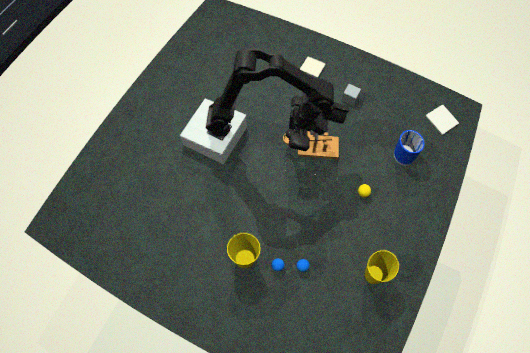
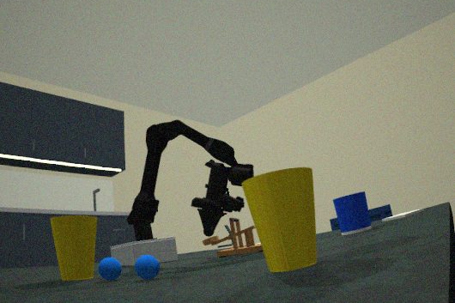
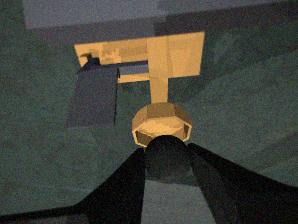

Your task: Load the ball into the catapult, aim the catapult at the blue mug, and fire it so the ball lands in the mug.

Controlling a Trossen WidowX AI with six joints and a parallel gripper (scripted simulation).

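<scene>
My gripper tip is 1 cm below the dark ball. The rest, counted from my gripper tip: yellow ball (30 cm ahead, 3 cm to the right, 5 cm below); then wooden catapult (5 cm ahead, 4 cm to the left, 2 cm below); then grey block (10 cm ahead, 30 cm to the left, 5 cm below).
</scene>
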